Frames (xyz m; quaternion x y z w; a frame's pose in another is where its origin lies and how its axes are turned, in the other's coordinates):
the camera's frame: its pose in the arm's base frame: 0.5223 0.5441 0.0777 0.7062 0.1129 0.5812 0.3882
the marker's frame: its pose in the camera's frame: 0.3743 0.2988 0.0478 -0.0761 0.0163 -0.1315 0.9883
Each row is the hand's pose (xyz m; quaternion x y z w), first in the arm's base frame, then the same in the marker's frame.
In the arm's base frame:
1: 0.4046 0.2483 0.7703 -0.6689 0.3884 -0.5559 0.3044
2: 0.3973 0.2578 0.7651 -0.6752 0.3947 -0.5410 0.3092
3: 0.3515 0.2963 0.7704 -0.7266 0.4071 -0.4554 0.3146
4: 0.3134 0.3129 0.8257 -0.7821 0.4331 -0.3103 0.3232
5: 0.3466 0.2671 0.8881 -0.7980 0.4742 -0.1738 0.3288
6: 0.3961 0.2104 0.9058 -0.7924 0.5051 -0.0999 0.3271
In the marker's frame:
1: -0.1852 0.3727 0.0082 0.2349 -0.1536 0.8116 0.5124
2: -0.1832 0.3669 -0.0033 0.2402 -0.1691 0.8117 0.5048
3: -0.1669 0.3708 -0.0610 0.2775 -0.2576 0.7873 0.4866
4: -0.1383 0.4233 -0.0957 0.3215 -0.3931 0.7437 0.4348
5: -0.1288 0.4837 -0.0377 0.3337 -0.5098 0.7060 0.3611
6: -0.1456 0.5055 0.0345 0.3252 -0.5704 0.6862 0.3131

